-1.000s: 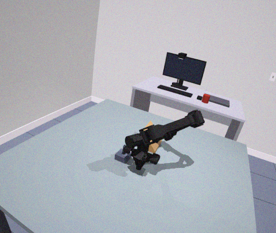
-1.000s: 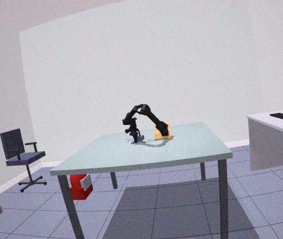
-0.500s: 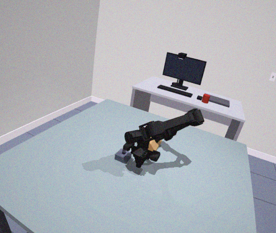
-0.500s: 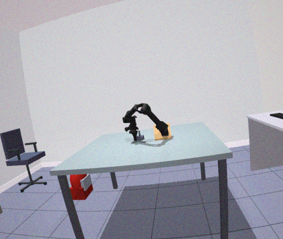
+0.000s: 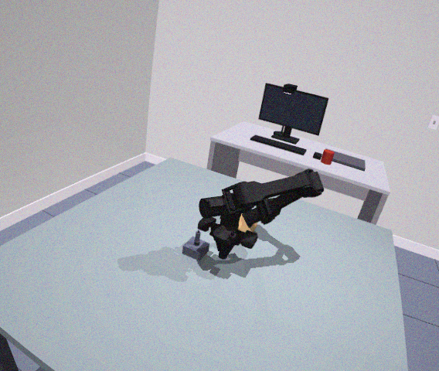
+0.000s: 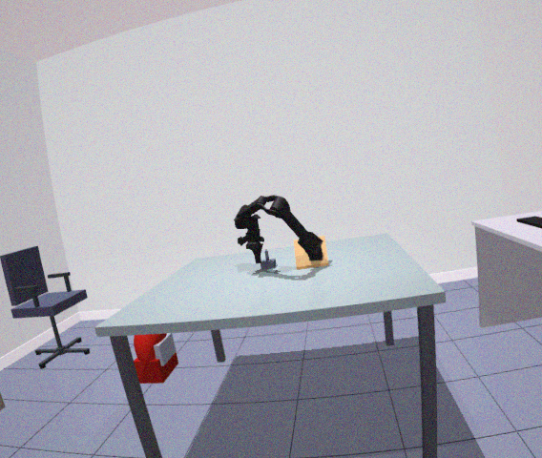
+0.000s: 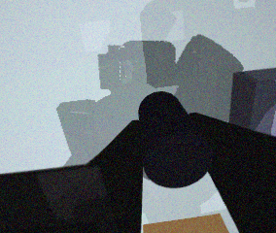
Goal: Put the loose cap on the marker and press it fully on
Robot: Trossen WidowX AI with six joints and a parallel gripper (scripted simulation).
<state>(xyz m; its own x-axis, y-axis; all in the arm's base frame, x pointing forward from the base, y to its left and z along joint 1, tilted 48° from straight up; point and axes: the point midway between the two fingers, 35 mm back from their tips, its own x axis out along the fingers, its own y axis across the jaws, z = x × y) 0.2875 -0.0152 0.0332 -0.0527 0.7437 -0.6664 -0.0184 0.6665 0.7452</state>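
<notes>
The holder block is 3 cm behind my gripper tip, 11 cm to the right of it and 5 cm below it. Round my gripper tip: marker cap 1 cm above.
</notes>
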